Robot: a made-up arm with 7 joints.
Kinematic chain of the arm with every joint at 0, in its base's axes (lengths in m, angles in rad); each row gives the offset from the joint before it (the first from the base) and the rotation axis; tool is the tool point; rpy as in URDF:
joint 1: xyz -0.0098 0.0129 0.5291 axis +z
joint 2: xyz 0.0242 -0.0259 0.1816 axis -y
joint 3: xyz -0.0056 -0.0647 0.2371 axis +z
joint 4: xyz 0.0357 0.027 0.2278 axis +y
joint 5: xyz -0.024 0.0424 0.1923 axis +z
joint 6: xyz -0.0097 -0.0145 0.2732 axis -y
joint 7: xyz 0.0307 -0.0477 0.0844 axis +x
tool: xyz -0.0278 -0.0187 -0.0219 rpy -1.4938 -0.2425 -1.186
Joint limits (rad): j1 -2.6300..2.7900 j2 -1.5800..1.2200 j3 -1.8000..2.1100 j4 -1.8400..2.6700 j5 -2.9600..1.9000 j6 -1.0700..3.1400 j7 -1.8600..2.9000
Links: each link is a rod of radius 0.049 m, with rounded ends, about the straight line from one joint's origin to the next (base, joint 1, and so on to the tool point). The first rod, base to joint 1, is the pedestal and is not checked.
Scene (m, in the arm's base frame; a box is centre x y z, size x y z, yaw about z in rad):
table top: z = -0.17
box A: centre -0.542 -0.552 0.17 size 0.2 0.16 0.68 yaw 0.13
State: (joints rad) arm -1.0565 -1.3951 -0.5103 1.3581 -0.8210 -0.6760 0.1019
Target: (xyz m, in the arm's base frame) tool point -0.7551 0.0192 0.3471
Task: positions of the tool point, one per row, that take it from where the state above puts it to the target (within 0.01 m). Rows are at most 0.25 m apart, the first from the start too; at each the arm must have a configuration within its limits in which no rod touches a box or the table.
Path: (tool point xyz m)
1: -0.1306 -0.6795 0.2880
2: -0.2328 -0.5285 0.2215
3: -0.2634 -0.3726 0.1855
4: -0.2362 -0.2408 0.1811
5: -0.4335 -0.1815 0.1834
6: -0.6127 -0.0887 0.2412
7: -0.7551 0.0192 0.3471

